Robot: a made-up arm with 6 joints. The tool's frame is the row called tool.
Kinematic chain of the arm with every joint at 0, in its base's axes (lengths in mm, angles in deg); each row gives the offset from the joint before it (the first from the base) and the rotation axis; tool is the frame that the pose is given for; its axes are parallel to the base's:
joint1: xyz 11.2 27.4 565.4 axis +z
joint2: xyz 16.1 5.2 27.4 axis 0 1 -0.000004
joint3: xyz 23.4 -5.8 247 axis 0 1 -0.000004
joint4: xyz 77.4 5.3 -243.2 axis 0 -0.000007 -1
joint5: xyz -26.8 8.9 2.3 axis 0 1 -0.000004
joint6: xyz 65.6 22.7 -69.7 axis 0 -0.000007 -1
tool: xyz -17 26 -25.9
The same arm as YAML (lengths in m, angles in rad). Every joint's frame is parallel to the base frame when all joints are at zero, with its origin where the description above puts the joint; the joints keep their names.
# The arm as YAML. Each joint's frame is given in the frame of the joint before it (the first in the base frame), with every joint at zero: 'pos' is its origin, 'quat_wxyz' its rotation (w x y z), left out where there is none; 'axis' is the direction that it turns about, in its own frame. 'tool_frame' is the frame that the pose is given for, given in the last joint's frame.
length_unit: m
angle_unit: rad
joints:
  - joint: joint1
    pos: [0.0112, 0.0274, 0.5654]
    axis: [0.0, 0.0, 1.0]
  - joint: joint2
    pos: [0.0161, 0.0052, 0.0274]
    axis: [0.0, 1.0, 0.0]
  - joint: joint3
    pos: [0.0234, -0.0058, 0.247]
    axis: [0.0, 1.0, 0.0]
  - joint: joint4
    pos: [0.0774, 0.0053, -0.2432]
    axis: [0.0, 0.0, -1.0]
  - joint: joint5
    pos: [-0.0268, 0.0089, 0.0023]
    axis: [0.0, 1.0, 0.0]
  - joint: joint6
    pos: [0.0656, 0.0227, -0.0697]
    axis: [0.0, 0.0, -1.0]
tool_frame:
  pos: [-0.017, 0.026, -0.0259]

